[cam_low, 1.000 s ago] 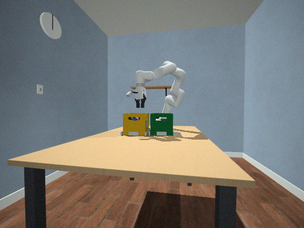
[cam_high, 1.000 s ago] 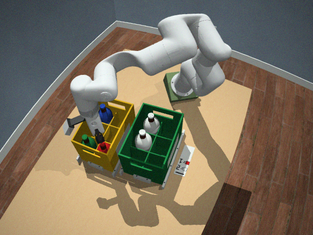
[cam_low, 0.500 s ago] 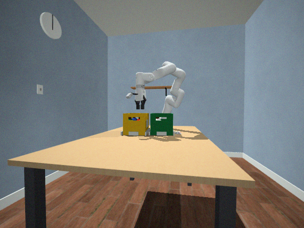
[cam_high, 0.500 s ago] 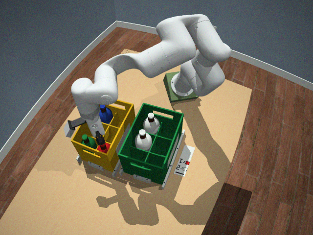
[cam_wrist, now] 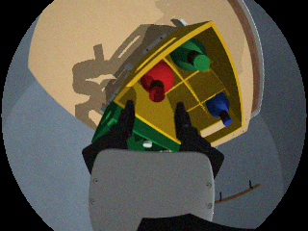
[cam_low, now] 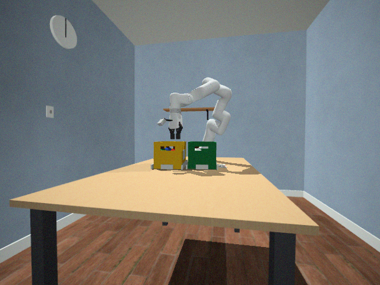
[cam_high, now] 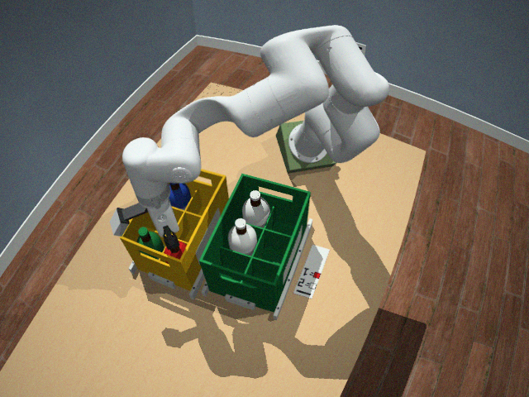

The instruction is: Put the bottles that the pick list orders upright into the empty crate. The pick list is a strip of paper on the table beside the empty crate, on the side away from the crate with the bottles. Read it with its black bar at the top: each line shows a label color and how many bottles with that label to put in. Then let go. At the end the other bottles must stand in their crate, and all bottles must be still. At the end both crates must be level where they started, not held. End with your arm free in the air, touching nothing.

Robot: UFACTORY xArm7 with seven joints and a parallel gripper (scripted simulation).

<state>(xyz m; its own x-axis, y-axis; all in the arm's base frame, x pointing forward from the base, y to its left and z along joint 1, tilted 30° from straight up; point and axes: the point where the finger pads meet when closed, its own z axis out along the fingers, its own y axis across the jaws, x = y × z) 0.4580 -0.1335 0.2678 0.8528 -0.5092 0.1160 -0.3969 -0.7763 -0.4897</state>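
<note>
My hand is 12 cm above the red-labelled bottle. From my hand the other things lie so: green-labelled bottle 12 cm below, 8 cm to the right, 3 cm ahead; blue bottle 15 cm to the right, 14 cm behind, 12 cm below; yellow crate 13 cm below, 7 cm to the right, 7 cm behind.
</note>
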